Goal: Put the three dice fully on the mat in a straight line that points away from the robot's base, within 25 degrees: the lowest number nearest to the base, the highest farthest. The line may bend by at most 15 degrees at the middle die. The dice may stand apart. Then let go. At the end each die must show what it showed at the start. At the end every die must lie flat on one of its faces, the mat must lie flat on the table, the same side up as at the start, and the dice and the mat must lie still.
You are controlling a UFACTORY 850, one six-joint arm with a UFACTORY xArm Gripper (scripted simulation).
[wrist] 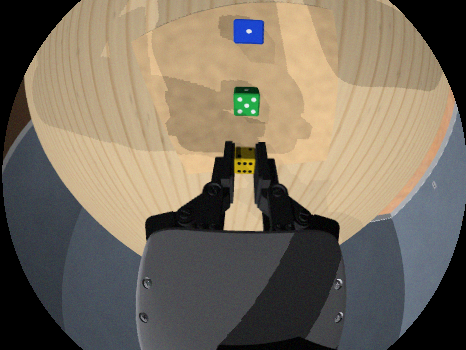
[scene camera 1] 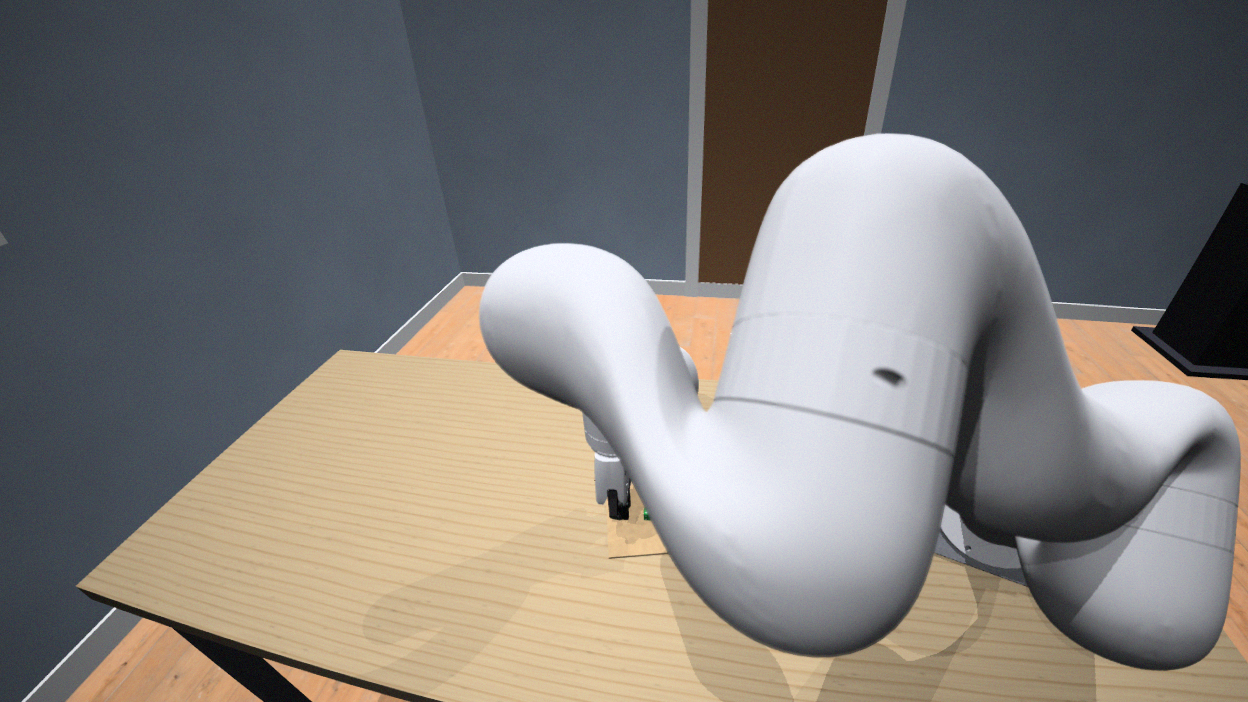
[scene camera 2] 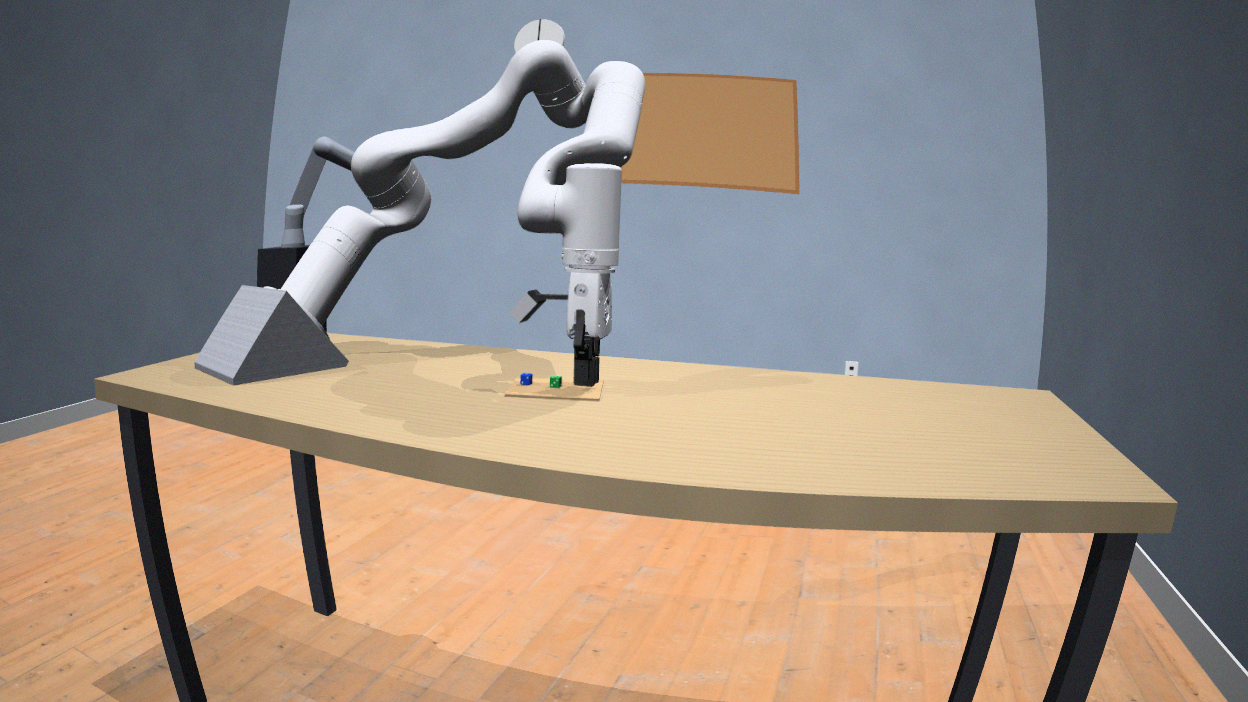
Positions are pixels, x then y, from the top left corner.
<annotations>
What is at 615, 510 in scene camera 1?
My gripper.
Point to a green die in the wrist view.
At 246, 99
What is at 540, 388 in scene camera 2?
A tan mat.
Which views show the tan mat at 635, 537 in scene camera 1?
The wrist view, scene camera 1 and scene camera 2: all of them.
</annotations>
